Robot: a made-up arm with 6 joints.
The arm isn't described. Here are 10 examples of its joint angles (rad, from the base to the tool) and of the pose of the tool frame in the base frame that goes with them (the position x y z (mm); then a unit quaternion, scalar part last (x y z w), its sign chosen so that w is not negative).
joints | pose
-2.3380 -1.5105 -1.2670 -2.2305 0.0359 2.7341 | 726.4 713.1 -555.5 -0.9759 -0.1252 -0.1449 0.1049
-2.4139 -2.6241 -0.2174 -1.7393 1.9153 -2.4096 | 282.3 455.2 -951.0 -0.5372 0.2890 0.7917 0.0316
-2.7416 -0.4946 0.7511 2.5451 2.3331 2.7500 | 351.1 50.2 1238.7 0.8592 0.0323 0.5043 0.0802
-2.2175 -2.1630 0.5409 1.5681 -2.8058 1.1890 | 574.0 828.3 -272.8 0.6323 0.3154 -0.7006 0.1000
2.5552 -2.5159 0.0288 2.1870 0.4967 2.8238 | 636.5 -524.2 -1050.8 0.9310 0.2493 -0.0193 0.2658
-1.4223 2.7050 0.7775 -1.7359 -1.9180 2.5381 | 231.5 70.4 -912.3 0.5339 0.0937 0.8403 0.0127
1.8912 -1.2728 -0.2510 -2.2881 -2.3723 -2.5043 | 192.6 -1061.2 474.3 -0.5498 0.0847 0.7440 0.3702
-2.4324 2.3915 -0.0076 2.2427 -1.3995 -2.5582 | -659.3 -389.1 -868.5 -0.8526 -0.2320 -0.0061 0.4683
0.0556 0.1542 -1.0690 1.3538 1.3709 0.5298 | -439.0 269.1 1184.7 -0.5249 0.3208 0.4765 0.6282
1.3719 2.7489 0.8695 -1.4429 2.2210 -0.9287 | 65.4 -21.5 -860.5 0.3091 0.3146 0.6777 0.5883
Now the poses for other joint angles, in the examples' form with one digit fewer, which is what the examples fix.
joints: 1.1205 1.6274 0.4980 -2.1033 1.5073 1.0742
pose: 624 1026 -170 -0.266 0.501 -0.468 0.678
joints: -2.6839 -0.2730 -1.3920 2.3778 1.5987 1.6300
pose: 767 228 544 0.518 0.777 -0.208 0.291
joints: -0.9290 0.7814 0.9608 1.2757 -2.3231 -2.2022
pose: 481 -746 574 -0.587 -0.127 0.763 0.239
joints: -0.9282 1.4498 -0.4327 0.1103 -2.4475 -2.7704
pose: 617 -686 561 -0.564 0.357 0.721 0.185
